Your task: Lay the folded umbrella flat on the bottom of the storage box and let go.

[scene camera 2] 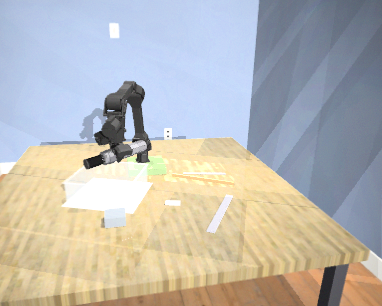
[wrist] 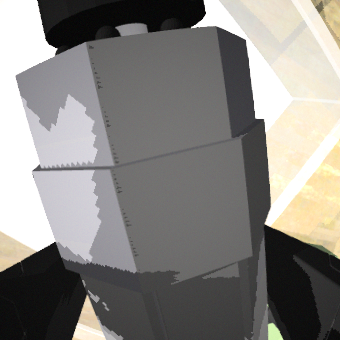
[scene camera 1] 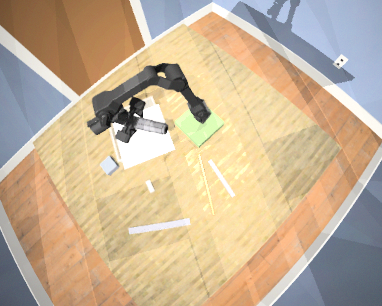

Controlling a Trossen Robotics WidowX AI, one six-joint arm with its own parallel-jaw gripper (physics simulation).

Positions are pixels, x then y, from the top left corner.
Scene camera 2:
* storage box: 118, 185, on the table
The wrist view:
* my gripper: 172, 233
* folded umbrella: 153, 175, held by my gripper
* storage box: 286, 53
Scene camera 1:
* storage box: 142, 144
